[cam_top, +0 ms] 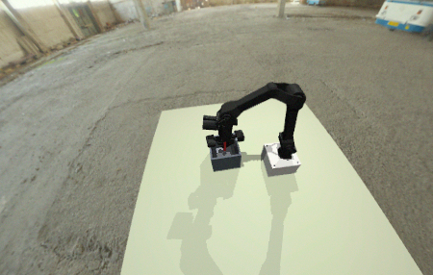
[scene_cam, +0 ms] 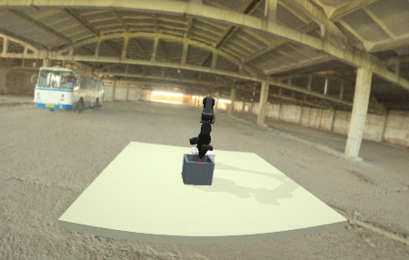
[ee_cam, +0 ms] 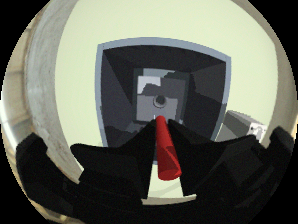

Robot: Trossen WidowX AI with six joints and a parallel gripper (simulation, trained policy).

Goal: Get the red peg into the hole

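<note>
Now: gripper tip 10 mm to the left of the holed plate and 90 mm above it. Also, from my gripper tip: red peg (10 mm to the left, 20 mm above).
</note>
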